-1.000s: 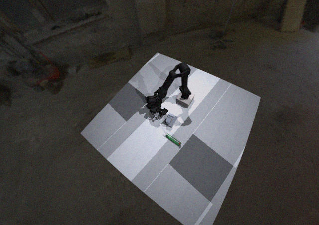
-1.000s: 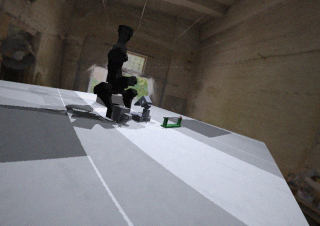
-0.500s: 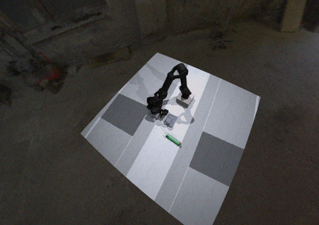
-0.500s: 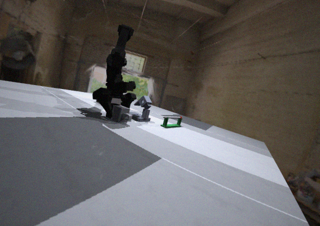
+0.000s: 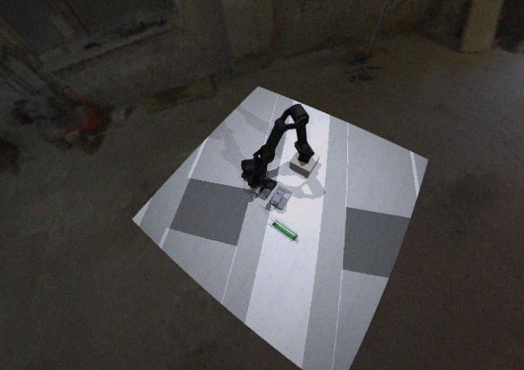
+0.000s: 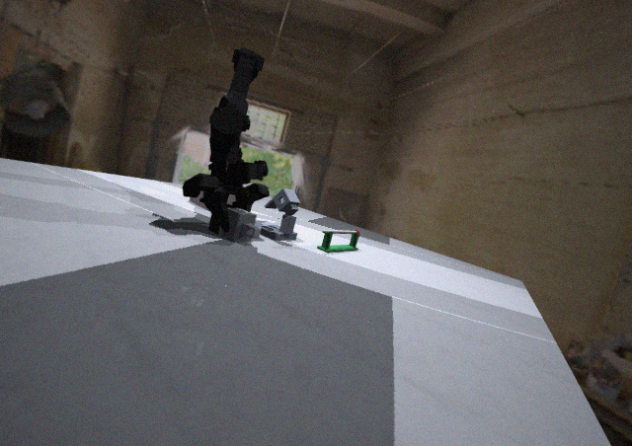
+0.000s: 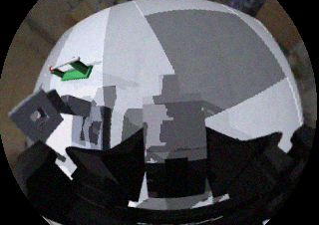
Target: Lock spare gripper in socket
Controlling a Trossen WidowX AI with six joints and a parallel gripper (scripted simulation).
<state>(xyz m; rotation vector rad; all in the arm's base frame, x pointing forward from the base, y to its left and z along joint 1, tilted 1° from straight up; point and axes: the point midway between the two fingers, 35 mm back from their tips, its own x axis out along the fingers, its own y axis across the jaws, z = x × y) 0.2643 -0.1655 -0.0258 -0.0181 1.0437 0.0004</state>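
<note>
The grey mount lies 140 mm to the left of my gripper tip and 40 mm above it. The rest, counted from my gripper tip: green cradle 120 mm ahead, 230 mm to the left, 10 mm above; then black spare gripper 10 mm above.
</note>
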